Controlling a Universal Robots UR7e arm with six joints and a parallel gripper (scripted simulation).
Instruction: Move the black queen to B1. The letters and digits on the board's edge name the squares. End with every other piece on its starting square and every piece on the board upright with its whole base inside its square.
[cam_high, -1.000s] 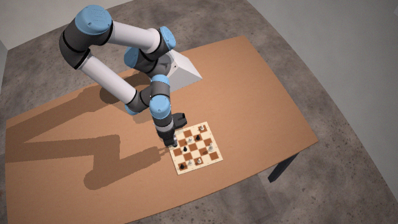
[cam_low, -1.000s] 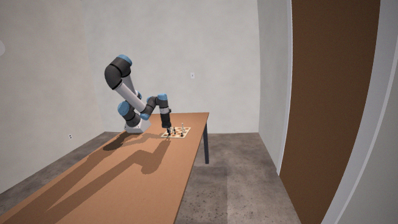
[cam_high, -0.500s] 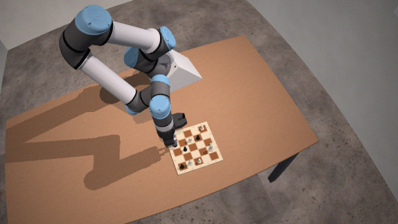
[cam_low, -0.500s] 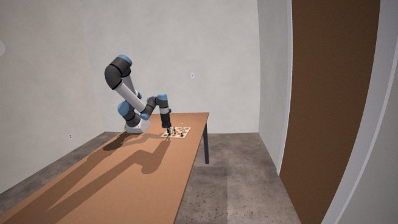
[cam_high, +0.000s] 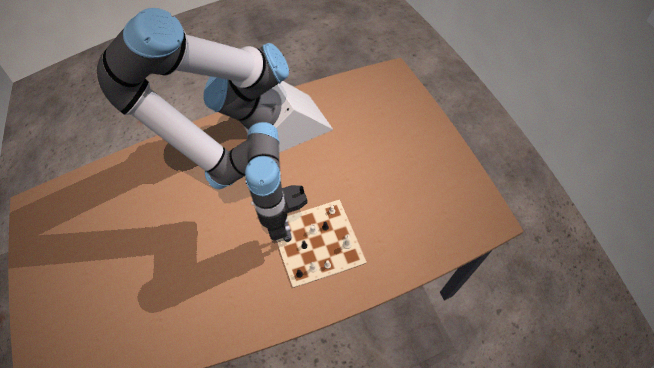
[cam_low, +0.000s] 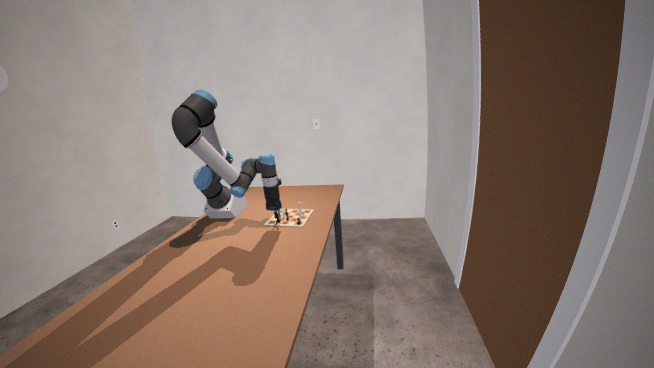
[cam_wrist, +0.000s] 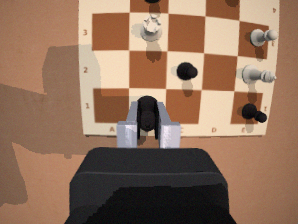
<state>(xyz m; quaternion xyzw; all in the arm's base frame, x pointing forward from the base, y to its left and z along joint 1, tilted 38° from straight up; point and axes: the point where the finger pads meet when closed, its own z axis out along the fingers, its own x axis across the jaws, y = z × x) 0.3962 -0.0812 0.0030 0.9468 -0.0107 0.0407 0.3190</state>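
My hand is 1 cm above the black queen. Also, from my hand: chessboard 4 cm ahead, 7 cm to the left, 5 cm below.
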